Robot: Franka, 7 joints.
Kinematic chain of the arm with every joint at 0, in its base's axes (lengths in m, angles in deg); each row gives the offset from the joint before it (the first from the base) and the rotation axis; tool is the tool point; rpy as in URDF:
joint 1: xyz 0 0 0.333 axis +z
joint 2: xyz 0 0 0 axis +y
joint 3: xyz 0 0 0.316 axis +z
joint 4: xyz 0.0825 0 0 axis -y
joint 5: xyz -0.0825 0 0.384 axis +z
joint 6: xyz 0 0 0 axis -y
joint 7: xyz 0.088 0 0 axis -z
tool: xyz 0 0 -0.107 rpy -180 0 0
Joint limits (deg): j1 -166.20..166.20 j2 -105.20..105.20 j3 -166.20..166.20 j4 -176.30..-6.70 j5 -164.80..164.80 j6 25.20..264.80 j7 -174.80..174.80
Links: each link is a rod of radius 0.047 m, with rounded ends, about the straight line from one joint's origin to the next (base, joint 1, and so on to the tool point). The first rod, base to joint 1, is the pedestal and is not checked.
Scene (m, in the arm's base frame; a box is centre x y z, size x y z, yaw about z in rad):
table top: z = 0
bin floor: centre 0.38 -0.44 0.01 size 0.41 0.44 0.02 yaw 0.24
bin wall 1: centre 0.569 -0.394 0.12 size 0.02 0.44 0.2 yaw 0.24
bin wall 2: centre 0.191 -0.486 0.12 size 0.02 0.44 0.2 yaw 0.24
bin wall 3: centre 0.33 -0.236 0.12 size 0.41 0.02 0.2 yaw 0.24
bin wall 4: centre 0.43 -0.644 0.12 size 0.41 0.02 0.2 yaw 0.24
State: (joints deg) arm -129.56 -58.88 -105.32 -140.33 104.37 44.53 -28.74
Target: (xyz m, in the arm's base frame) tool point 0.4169 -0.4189 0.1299
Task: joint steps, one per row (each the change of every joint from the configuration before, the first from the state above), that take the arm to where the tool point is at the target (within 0.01 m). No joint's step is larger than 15 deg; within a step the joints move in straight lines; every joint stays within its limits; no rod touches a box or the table.
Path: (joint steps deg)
1: 14.68 13.61 14.56 4.41 0.86 3.25 0.00
2: 14.69 13.60 14.56 4.41 0.85 3.25 0.00
3: 14.68 13.61 14.56 4.40 0.86 3.25 0.00
4: 14.69 13.60 14.55 4.41 0.85 3.25 0.00
5: 14.68 13.61 14.56 4.41 0.86 3.25 0.00
6: 14.69 13.61 14.56 4.41 0.86 3.24 0.00
7: 0.29 12.11 0.56 2.08 1.65 4.84 0.00
8: 0.29 12.11 0.57 2.09 1.66 4.84 0.00

